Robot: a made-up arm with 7 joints.
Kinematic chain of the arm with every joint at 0, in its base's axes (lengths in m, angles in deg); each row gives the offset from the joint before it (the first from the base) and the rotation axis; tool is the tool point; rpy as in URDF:
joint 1: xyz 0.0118 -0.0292 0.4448 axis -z
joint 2: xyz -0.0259 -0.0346 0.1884 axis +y
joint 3: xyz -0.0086 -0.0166 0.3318 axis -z
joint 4: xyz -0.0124 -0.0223 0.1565 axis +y
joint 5: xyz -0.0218 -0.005 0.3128 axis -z
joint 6: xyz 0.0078 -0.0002 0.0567 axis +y
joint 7: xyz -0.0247 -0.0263 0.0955 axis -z
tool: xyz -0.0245 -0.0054 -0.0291 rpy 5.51 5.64 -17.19
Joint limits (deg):
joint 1: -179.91..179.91
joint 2: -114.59..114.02
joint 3: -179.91..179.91
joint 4: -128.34..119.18
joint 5: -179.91..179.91
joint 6: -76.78..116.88
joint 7: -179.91..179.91
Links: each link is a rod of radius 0.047 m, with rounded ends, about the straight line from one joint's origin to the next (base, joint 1, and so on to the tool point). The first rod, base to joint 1, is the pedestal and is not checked.
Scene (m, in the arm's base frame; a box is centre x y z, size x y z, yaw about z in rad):
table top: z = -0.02
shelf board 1: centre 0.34 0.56 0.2 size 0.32 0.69 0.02 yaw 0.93
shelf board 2: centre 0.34 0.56 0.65 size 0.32 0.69 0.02 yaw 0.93
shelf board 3: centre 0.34 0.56 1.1 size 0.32 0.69 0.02 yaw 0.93
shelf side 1: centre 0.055 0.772 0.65 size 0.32 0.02 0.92 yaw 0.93
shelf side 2: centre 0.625 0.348 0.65 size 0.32 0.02 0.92 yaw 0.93
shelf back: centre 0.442 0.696 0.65 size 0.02 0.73 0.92 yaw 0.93
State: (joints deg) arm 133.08 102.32 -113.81 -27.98 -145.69 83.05 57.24
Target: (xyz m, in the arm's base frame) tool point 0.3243 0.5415 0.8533
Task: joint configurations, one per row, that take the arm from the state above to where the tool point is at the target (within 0.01 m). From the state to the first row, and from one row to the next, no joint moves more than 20 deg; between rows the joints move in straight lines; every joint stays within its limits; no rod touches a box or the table.
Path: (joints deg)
1: 126.45 88.17 -115.25 -9.58 -135.23 86.29 54.42
2: 119.82 74.02 -116.70 8.81 -124.77 89.53 51.59
3: 113.20 59.87 -118.14 27.20 -114.30 92.78 48.77
4: 106.57 45.72 -119.58 45.60 -103.84 96.02 45.94
5: 99.94 31.57 -121.02 64.00 -93.38 99.26 43.12
6: 93.31 17.42 -122.47 82.39 -82.92 102.50 40.30
7: 86.69 3.27 -123.91 100.78 -72.45 105.75 37.47
8: 80.06 -10.88 -125.35 119.18 -61.99 108.99 34.65
9: 86.64 -16.67 -131.34 112.40 -78.51 100.62 38.77
10: 93.22 -22.46 -137.32 105.62 -95.02 92.26 42.89
11: 99.81 -28.25 -143.30 98.84 -111.53 83.90 47.01
12: 106.39 -34.04 -149.29 92.06 -128.05 75.53 51.13

